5 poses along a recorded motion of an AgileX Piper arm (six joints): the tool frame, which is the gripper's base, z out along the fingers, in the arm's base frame.
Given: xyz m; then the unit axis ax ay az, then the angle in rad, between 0 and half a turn.
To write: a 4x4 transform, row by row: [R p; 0 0 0 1], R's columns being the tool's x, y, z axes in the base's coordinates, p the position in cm. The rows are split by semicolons. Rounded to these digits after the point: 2 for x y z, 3 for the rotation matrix.
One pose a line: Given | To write
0.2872 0.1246 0.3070 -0.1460 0.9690 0.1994 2.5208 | -0.775 -0.373 0.511 28.72; -0.141 0.889 0.435 12.46; -0.616 0.265 -0.741 30.70; 0 0 0 1
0.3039 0.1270 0.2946 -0.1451 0.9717 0.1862 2.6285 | -0.832 -0.355 0.426 30.39; -0.172 0.896 0.410 12.70; -0.528 0.267 -0.806 29.46; 0 0 0 1
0.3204 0.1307 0.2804 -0.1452 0.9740 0.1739 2.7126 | -0.869 -0.342 0.357 32.04; -0.198 0.902 0.384 13.07; -0.453 0.263 -0.852 28.04; 0 0 0 1
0.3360 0.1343 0.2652 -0.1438 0.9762 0.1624 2.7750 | -0.894 -0.330 0.305 33.60; -0.213 0.909 0.358 13.43; -0.395 0.255 -0.883 26.52; 0 0 0 1
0.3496 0.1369 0.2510 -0.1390 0.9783 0.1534 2.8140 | -0.909 -0.314 0.273 34.96; -0.215 0.917 0.337 13.69; -0.356 0.247 -0.901 25.10; 0 0 0 1
